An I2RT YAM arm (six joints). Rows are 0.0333 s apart.
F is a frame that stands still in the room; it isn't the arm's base.
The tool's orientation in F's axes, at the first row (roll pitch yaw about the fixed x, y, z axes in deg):
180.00, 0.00, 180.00
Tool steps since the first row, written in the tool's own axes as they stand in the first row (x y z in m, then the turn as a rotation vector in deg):
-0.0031, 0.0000, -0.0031, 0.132, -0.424, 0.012
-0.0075, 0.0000, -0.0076, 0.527, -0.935, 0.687
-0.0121, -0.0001, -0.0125, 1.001, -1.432, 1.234
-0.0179, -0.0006, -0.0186, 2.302, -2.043, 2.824
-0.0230, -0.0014, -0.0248, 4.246, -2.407, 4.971
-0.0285, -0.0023, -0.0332, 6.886, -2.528, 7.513
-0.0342, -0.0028, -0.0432, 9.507, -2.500, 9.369
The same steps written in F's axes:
0.0031, 0.0000, 0.0031, -0.132, -0.424, -0.012
0.0075, 0.0000, 0.0076, -0.527, -0.935, -0.687
0.0121, -0.0001, 0.0125, -1.001, -1.432, -1.234
0.0179, -0.0006, 0.0186, -2.302, -2.043, -2.824
0.0230, -0.0014, 0.0248, -4.246, -2.407, -4.971
0.0285, -0.0023, 0.0332, -6.886, -2.528, -7.513
0.0342, -0.0028, 0.0432, -9.507, -2.500, -9.369

